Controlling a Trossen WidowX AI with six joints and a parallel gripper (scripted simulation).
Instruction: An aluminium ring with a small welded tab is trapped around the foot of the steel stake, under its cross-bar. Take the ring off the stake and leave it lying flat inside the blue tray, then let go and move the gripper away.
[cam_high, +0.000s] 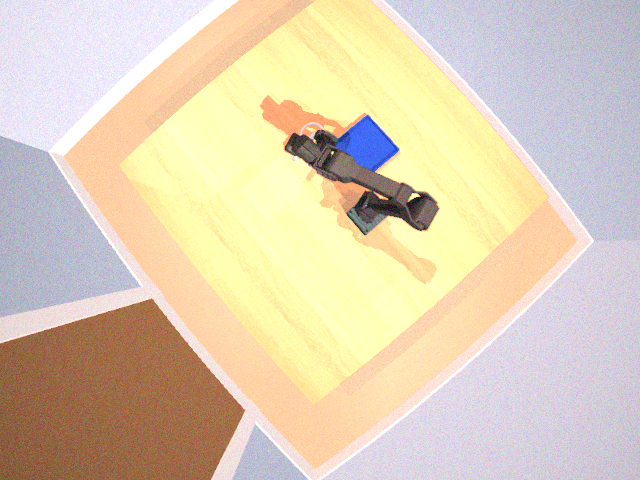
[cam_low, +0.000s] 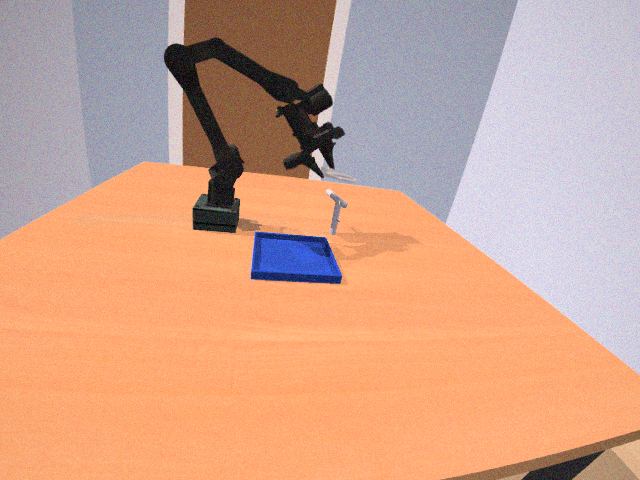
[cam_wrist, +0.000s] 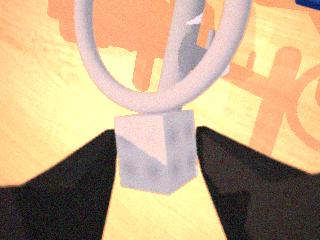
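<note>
Right now the aluminium ring is 4 cm to the right of my gripper tip, 2 cm ahead of it and 1 cm above it. The rest, counted from my gripper tip: blue tray (21 cm to the right, 16 cm below, 10 cm behind).
</note>
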